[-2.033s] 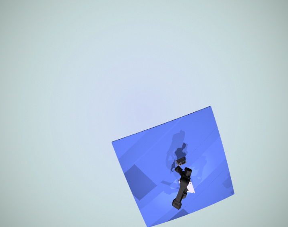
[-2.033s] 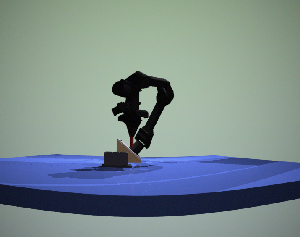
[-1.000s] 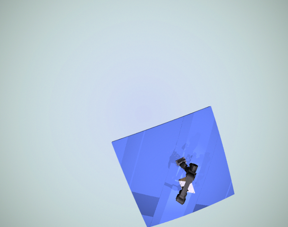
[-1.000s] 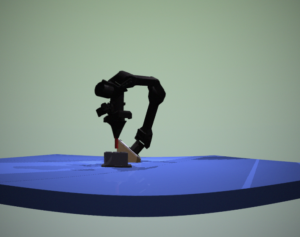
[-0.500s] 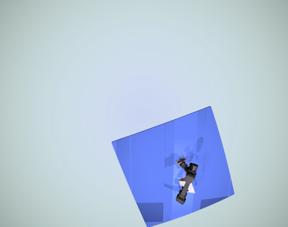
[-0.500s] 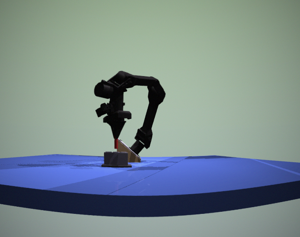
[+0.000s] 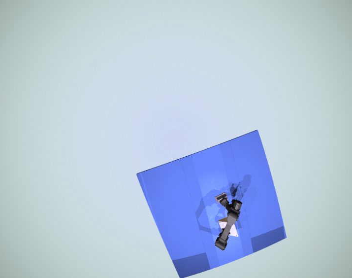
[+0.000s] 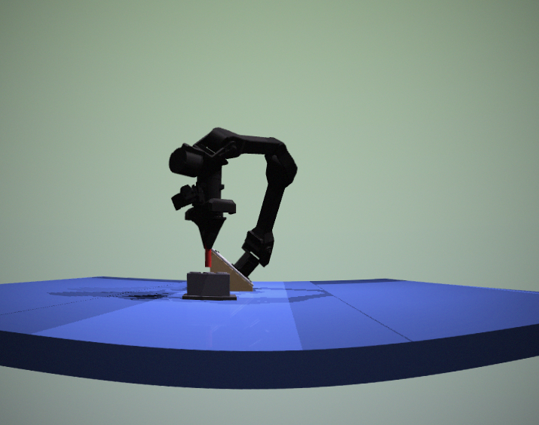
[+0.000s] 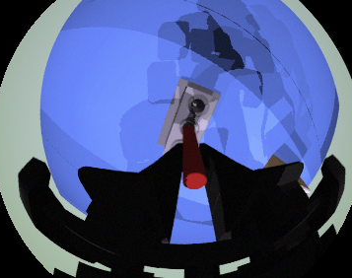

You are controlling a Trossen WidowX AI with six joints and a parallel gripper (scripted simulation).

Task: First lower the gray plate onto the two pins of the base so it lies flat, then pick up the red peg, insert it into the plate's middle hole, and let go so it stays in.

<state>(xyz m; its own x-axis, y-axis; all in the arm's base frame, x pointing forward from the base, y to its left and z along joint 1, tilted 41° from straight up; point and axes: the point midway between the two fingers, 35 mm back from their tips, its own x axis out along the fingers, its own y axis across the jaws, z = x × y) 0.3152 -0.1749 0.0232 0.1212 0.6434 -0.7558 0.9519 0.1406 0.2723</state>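
Now: gripper tip 70 mm above the gray plate. Round my gripper tip: dark base 100 mm below; red peg right at my gripper tip.
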